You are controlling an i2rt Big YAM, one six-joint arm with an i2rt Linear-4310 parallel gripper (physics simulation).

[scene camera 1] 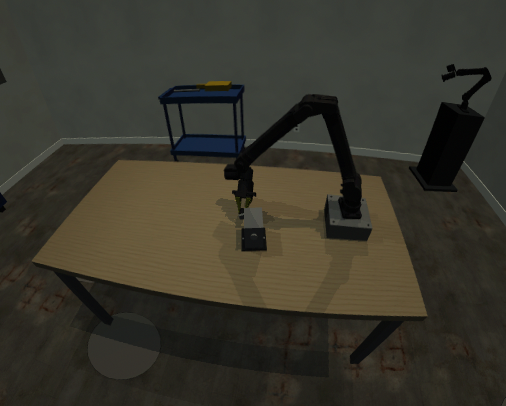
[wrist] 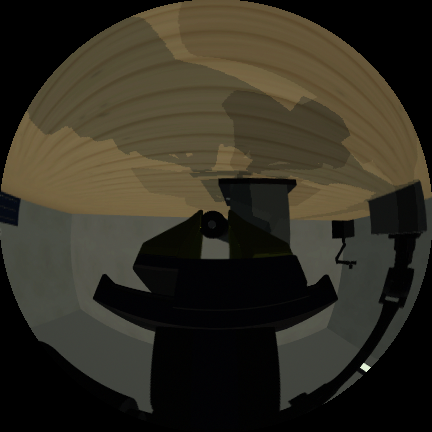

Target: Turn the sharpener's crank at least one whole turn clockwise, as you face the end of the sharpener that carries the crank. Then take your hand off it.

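Seen in the pictures: gripper, fingertip midpoint: (scene camera 1: 242, 214) (wrist: 215, 215); arm's base at its link origin: (scene camera 1: 349, 209).
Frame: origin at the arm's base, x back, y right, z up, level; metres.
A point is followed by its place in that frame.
The sharpener (scene camera 1: 254, 231) {x -0.416, y -0.162, z 0.020 m} (wrist: 265, 210) {x -0.421, y -0.048, z -0.046 m} stands on the table, with a grey upper body and a dark end that faces the scene camera. In the wrist view it shows just beyond the fingers, to the right. My gripper (scene camera 1: 243, 212) {x -0.478, y -0.013, z -0.034 m} (wrist: 215, 215) {x -0.478, y -0.013, z -0.034 m} is at the far end of the sharpener, on its left side in the scene view. It is shut on the round black knob (wrist: 212, 224) {x -0.478, y 0.008, z -0.023 m} of the crank, which sits between the fingertips. The crank's arm is mostly hidden behind the fingers and the sharpener's body.
The wooden table (scene camera 1: 165, 250) {x -0.797, y -0.193, z -0.088 m} bears the arm's grey base block (scene camera 1: 347, 229) {x -0.025, y -0.102, z -0.025 m} at the right. A blue cart (scene camera 1: 202, 98) with a yellow item (scene camera 1: 218, 86) on top stands behind the table. A black pedestal (scene camera 1: 447, 145) with a small arm stands at the back right.
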